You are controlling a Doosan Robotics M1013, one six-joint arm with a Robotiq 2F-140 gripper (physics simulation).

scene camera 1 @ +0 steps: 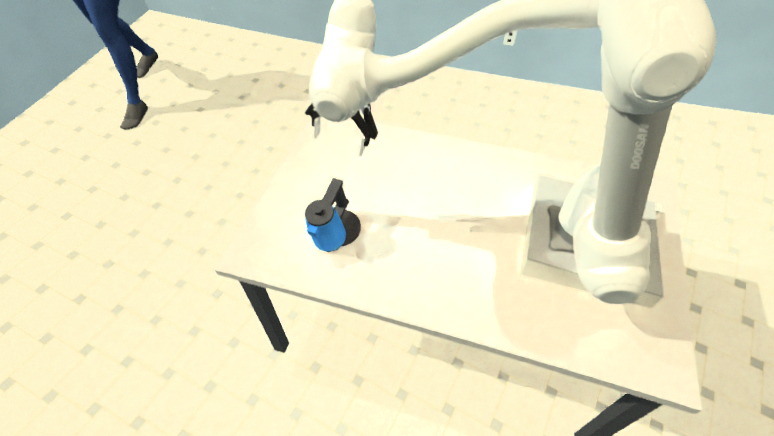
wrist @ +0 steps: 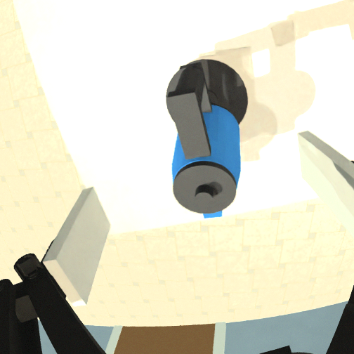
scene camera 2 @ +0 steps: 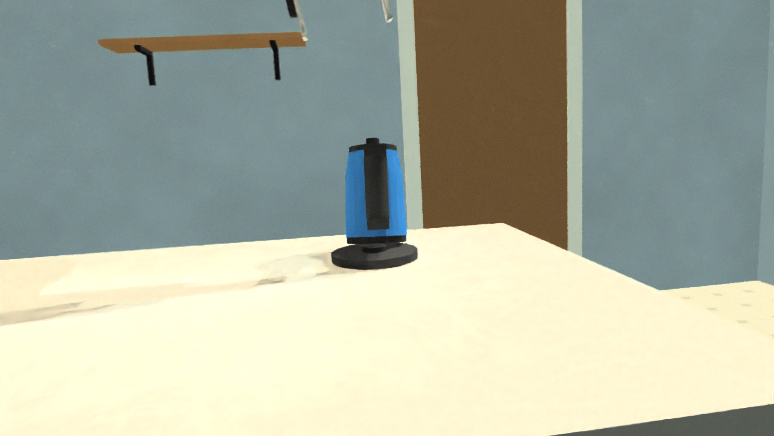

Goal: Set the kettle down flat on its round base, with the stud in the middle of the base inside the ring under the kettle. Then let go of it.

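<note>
The blue kettle (scene camera 1: 329, 235) (scene camera 2: 354, 194) (wrist: 222, 145) with black handle and lid stands off-centre on its round black base (scene camera 1: 353, 226) (scene camera 2: 400, 257) (wrist: 235, 90). Its body is shifted to the spout side, and the base sticks out under the handle. In the scene camera 2 view the stud (scene camera 2: 373, 247) shows in front of and below the kettle's near bottom rim, so it looks outside the ring. The ring is hidden under the kettle. Whether the kettle leans slightly is hard to tell. My gripper (scene camera 1: 339, 144) (scene camera 2: 346, 29) (wrist: 200, 181) is open and empty, well above the kettle.
The kettle and base stand on the pale table (scene camera 1: 433, 292) (scene camera 2: 379, 346), near its far end from the arm's mount (scene camera 1: 547, 259). A wall shelf (scene camera 2: 205, 43) and a brown door (scene camera 2: 492, 119) are behind. A person's legs (scene camera 1: 116, 48) show beyond the table.
</note>
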